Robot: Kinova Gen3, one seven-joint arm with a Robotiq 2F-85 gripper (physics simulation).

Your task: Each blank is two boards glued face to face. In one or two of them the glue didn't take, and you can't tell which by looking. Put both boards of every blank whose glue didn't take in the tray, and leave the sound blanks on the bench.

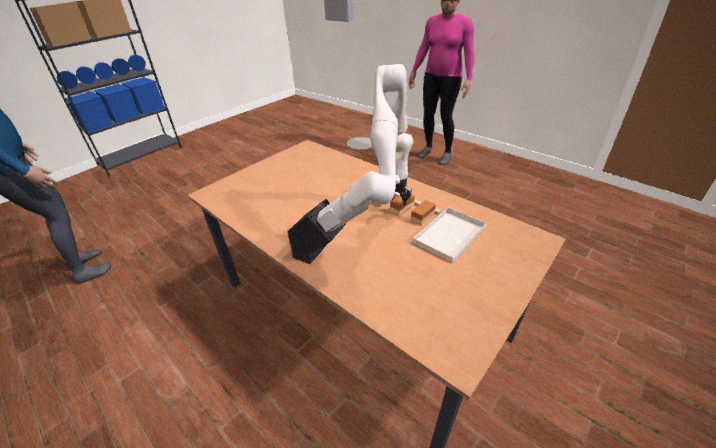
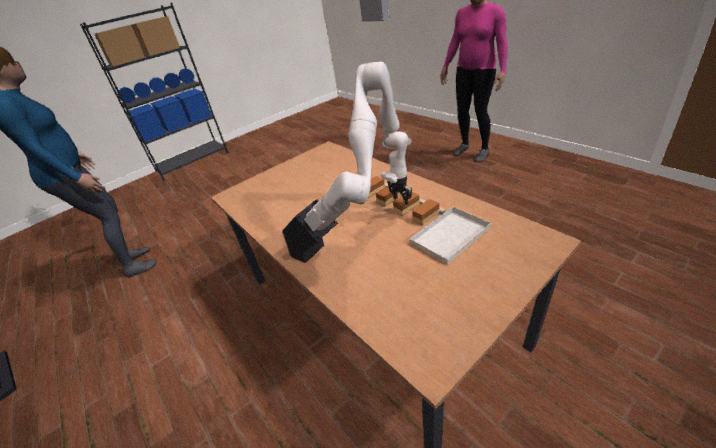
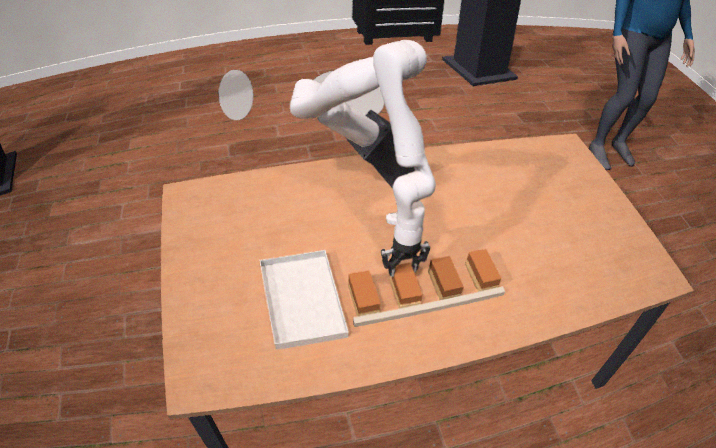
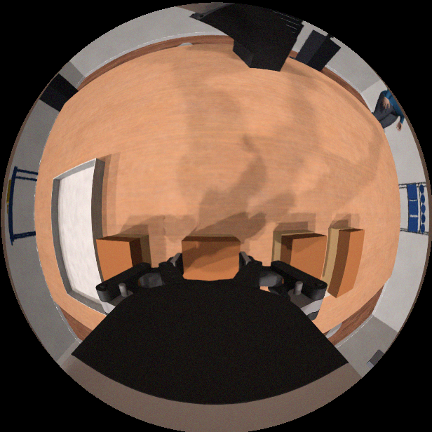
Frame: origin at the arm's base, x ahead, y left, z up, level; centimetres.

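Seen in the pictures: gripper, fingertip midpoint: (image 1: 398, 203) (image 2: 400, 202) (image 3: 402, 272); arm's base at its link origin: (image 1: 328, 219) (image 2: 317, 219) (image 3: 367, 133).
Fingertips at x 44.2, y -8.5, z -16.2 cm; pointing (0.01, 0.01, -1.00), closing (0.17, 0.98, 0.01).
Pixels of each thing's top centre, then the offset from my fingertips to it.
- third blank at its top centre: (image 3: 447, 273) (image 2: 388, 189) dx +5.9, dy +11.4, dz +0.9 cm
- far blank at its top centre: (image 3: 484, 265) (image 2: 371, 182) dx +8.0, dy +23.6, dz +0.9 cm
Four blanks, each an orange-brown board over a pale board, stand in a row. My gripper (image 3: 404, 270) (image 4: 210, 260) is shut on the second blank from the tray (image 3: 407, 289) (image 4: 211, 269), gripping its upper board at the end near the robot base. That blank is upright, at or very near bench height, with its pale board under it; any small gap below is hard to tell. The blank nearest the tray (image 3: 364, 290) (image 4: 116, 252), the third blank (image 3: 446, 275) (image 4: 307, 252) and the far blank (image 3: 483, 269) (image 4: 350, 260) stand on the bench. The tray (image 3: 311, 341) (image 4: 98, 210) is empty.
A pale strip (image 3: 428, 306) lies along the row's far side from the robot base. The tray stands close beside the first blank. Neighbouring blanks stand close on both sides of the gripper. Two people (image 2: 480, 47) (image 2: 42, 132) stand away from the bench.
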